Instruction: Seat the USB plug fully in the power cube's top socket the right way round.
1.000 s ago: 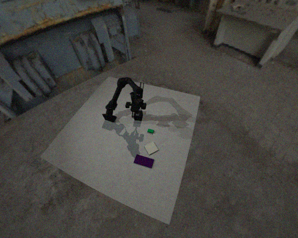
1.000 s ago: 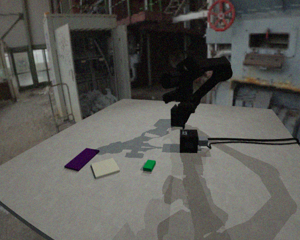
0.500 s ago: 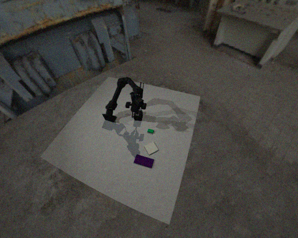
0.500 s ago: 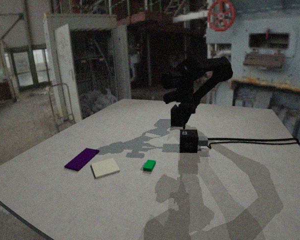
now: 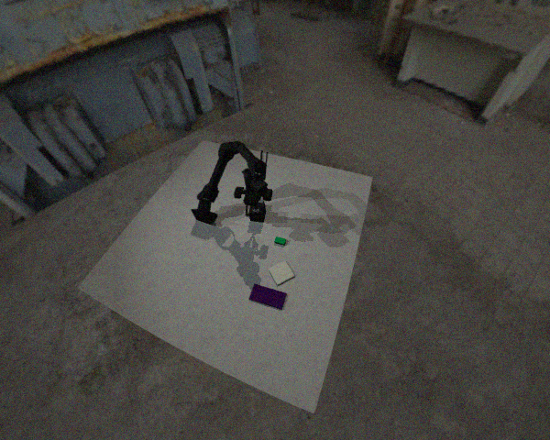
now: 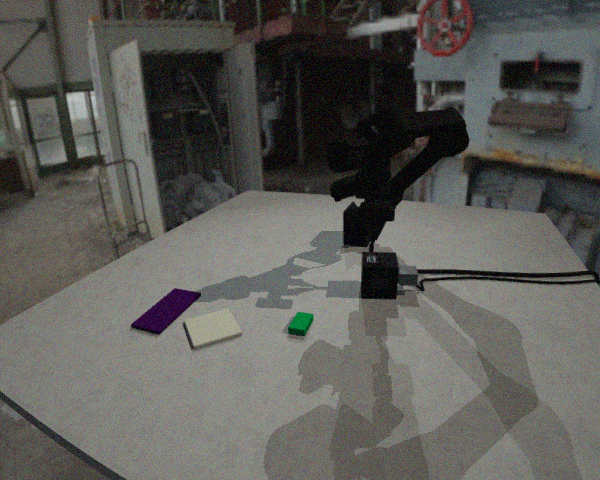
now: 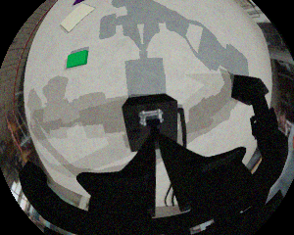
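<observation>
The USB plug lies 2 cm below my gripper tip. From my gripper tip the other things lie so: green block 19 cm ahead, 12 cm below, 8 cm to the right; cream tile 27 cm ahead, 23 cm to the right, 12 cm below; pale socket 5 cm below.
</observation>
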